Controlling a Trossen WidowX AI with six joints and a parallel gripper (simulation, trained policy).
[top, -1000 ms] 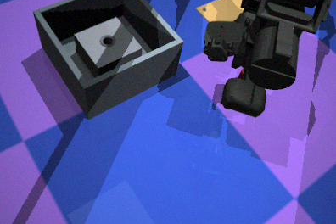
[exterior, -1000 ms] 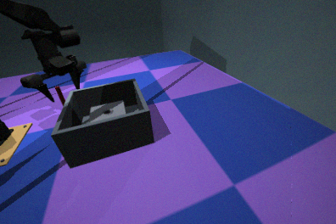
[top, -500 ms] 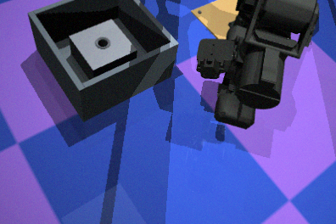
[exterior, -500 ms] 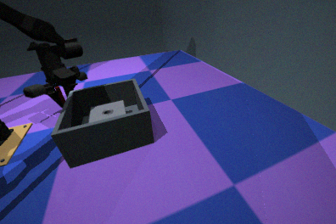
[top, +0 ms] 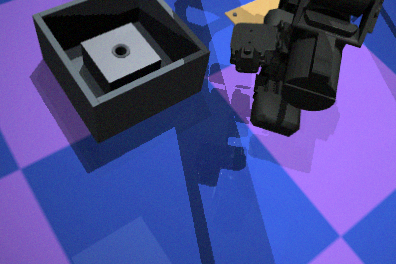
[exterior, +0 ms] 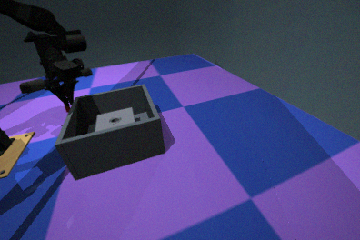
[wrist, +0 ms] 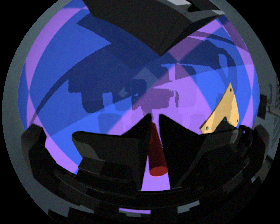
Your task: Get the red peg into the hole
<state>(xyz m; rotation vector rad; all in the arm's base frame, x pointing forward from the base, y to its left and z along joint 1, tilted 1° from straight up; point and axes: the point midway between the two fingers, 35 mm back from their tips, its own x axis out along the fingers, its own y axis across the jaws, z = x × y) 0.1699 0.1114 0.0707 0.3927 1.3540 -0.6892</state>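
My gripper tip is now 160 mm to the left of the grey plate and 150 mm short of it. The rest, counted from my gripper tip: grey box (160 mm to the right, 150 mm ahead, 20 mm below); red peg (20 mm to the left, 20 mm behind, 10 mm above).
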